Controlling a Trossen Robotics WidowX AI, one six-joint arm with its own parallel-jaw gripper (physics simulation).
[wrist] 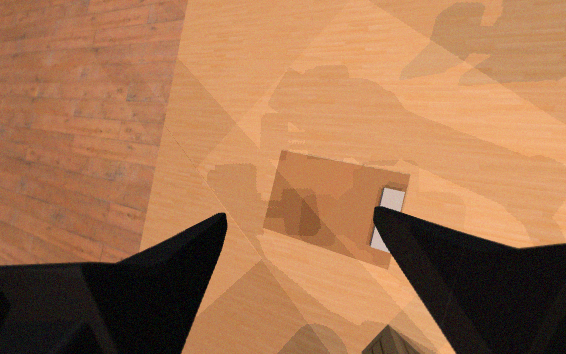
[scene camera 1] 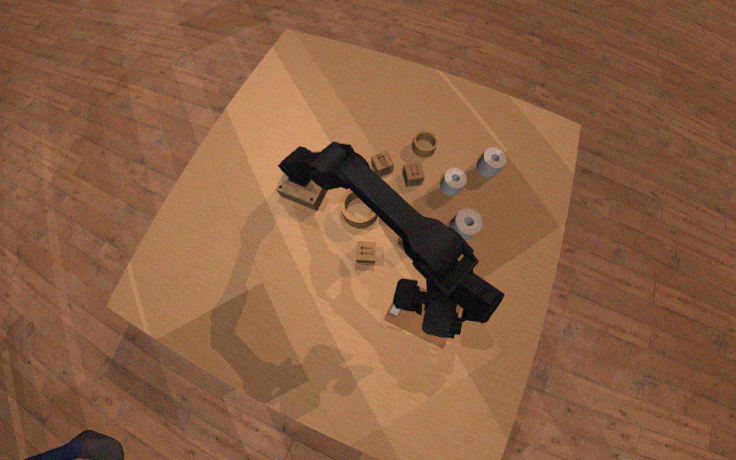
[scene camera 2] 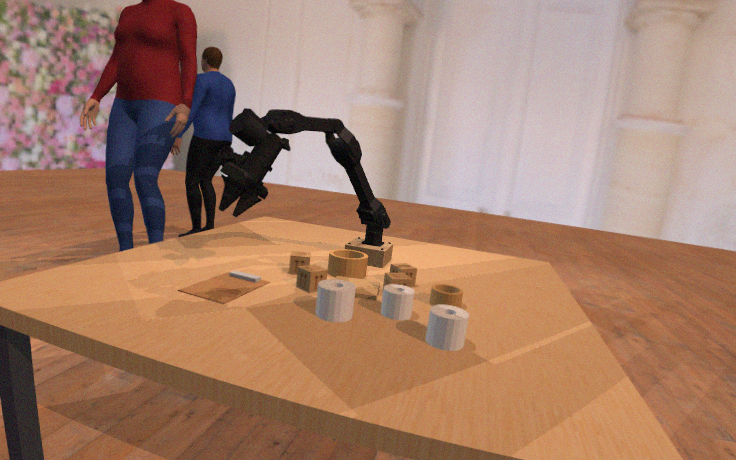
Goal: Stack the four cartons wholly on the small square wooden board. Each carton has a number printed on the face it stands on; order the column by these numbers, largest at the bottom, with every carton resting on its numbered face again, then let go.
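Places are measured from the arm's base along level axes (x ahead, y left, z up), in millimetres.
Pixels of known places: gripper, fingertip midpoint: [wrist: 300, 216] [scene camera 2: 227, 213]; arm's base, origin of the base link: [scene camera 1: 301, 175] [scene camera 2: 373, 243].
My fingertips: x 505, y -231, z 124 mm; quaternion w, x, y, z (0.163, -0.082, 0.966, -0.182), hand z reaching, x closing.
For each thing: its top centre in the pictures, then the offset to it from my fingertips.
- small board, middle of its top: [scene camera 2: 355, 285] [scene camera 1: 405, 206] dx -176, dy +276, dz -169 mm
- brown clipboard, middle of its top: [wrist: 328, 204] [scene camera 2: 226, 281] [scene camera 1: 424, 313] dx -7, dy +0, dz -169 mm
- large ring, middle of its top: [scene camera 2: 348, 254] [scene camera 1: 359, 204] dx -299, dy +212, dz -122 mm
- smaller ring, middle of its top: [scene camera 2: 447, 288] [scene camera 1: 425, 140] dx -196, dy +510, dz -139 mm
My gripper [scene camera 2: 228, 211] [wrist: 300, 216] is open and empty, high above the table beside the clipboard; its fingertips are hidden in scene camera 1. Four brown cartons stand apart from the board. One carton [scene camera 1: 365, 252] [scene camera 2: 299, 263] is near the large ring. Another carton [scene camera 2: 311, 278] is mostly hidden under the arm in scene camera 1; a shaded corner, likely this carton's [wrist: 391, 342], shows in the wrist view. Two cartons, one [scene camera 1: 382, 163] [scene camera 2: 408, 272] and another [scene camera 1: 413, 174] [scene camera 2: 396, 279], stand close together. The small board [scene camera 2: 370, 290] shows partly between the rolls. The printed numbers are hidden.
A brown clipboard [scene camera 1: 409, 324] [scene camera 2: 217, 290] [wrist: 325, 185] with a pale clip lies below the arm. Three white rolls [scene camera 1: 467, 222] [scene camera 1: 453, 181] [scene camera 1: 491, 162] stand beyond the cartons. A large ring [scene camera 2: 347, 265] and a smaller ring [scene camera 2: 446, 296] also stand on the table.
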